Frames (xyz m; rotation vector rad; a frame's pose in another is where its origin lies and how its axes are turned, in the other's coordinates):
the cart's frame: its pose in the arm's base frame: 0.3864 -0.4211 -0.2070 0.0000 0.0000 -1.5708
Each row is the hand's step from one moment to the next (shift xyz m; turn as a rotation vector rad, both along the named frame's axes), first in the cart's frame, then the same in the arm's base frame.
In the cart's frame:
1: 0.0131 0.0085 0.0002 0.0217 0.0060 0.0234
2: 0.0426 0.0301 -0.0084 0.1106 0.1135 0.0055
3: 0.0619 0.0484 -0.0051 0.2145 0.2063 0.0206
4: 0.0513 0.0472 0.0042 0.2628 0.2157 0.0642
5: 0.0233 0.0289 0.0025 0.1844 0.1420 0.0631
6: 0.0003 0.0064 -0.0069 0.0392 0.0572 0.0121
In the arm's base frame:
1: 0.0085 -0.0131 0.0002 0.0060 -0.0217 0.0234
2: 0.0301 -0.0426 -0.0084 0.1135 -0.1106 0.0055
3: 0.0484 -0.0619 -0.0051 0.2063 -0.2145 0.0206
4: 0.0472 -0.0513 0.0042 0.2157 -0.2628 0.0642
5: 0.0289 -0.0233 0.0025 0.1420 -0.1844 0.0631
6: 0.0064 -0.0003 -0.0069 0.0572 -0.0392 0.0121

